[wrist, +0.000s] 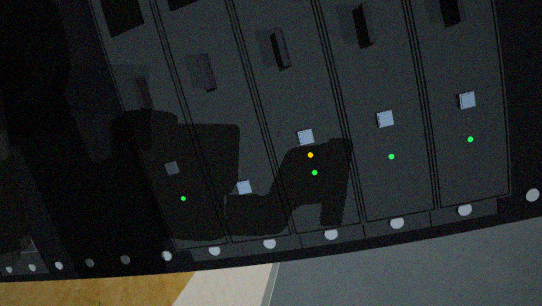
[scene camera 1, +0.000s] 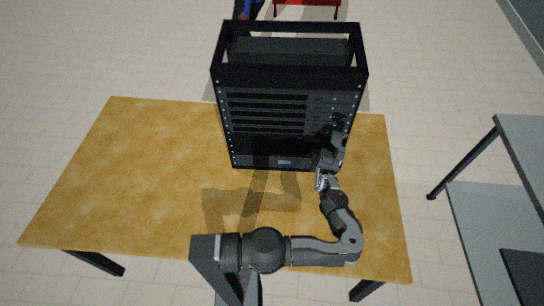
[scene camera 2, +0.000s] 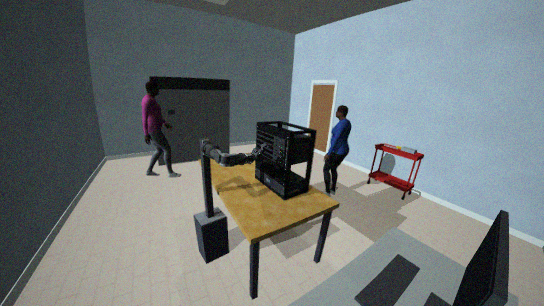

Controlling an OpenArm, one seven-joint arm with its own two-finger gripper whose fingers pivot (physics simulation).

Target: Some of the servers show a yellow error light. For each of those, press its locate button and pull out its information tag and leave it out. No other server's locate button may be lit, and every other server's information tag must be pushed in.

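Observation:
The black server rack (scene camera 1: 289, 77) (scene camera 2: 285, 192) stands on the table and holds several dark servers, seen as slanted strips in the wrist view. The middle strip has a yellow light (wrist: 310, 155) beside a green one, next to its pale square locate button (wrist: 305, 137). Three other strips show a green light; the second from the left shows its button (wrist: 244, 187) and no light. The buttons look pale and unlit. Each strip has a dark information tag, such as the middle one (wrist: 281, 49); how far out is unclear. My gripper (scene camera 1: 337, 137) (scene camera 2: 262, 147) is open before the rack's right side.
The arm reaches over the wooden table (scene camera 1: 150, 150) (scene camera 2: 300, 215). Its shadow darkens the left and middle strips in the wrist view. A grey desk (scene camera 1: 480, 215) (scene camera 2: 345, 280) stands to the right. A person in blue (scene camera 2: 341, 137) stands behind the rack, near a red cart (scene camera 2: 397, 155).

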